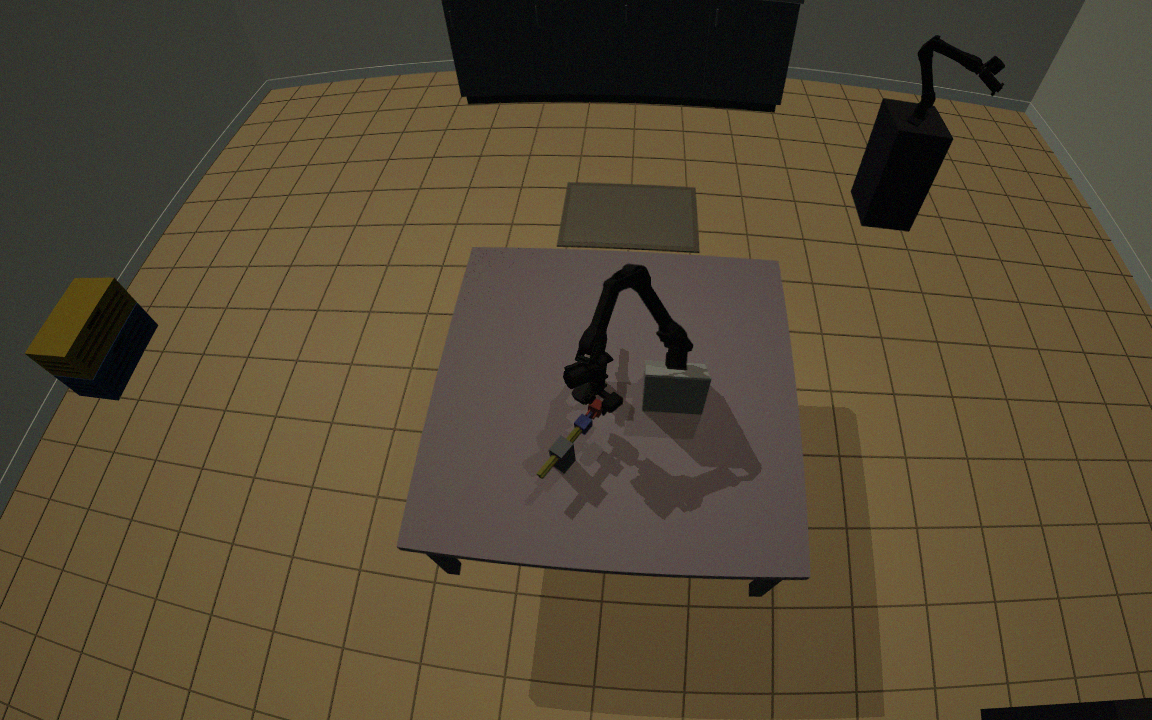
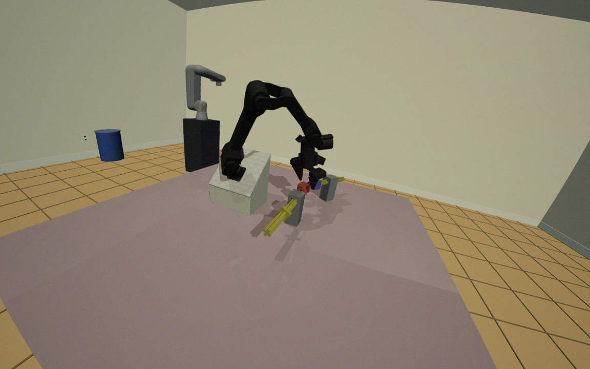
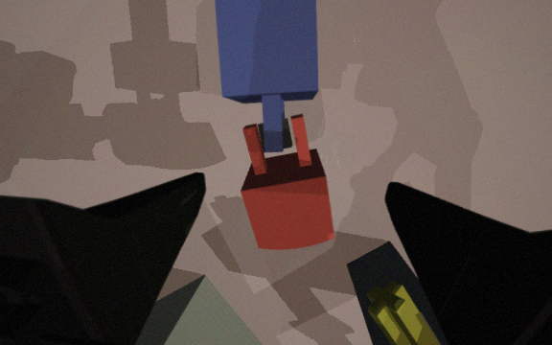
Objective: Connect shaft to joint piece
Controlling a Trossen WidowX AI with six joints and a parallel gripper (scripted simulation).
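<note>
Right now the red joint piece is 1 cm behind my gripper tip and 2 cm below it.
</note>
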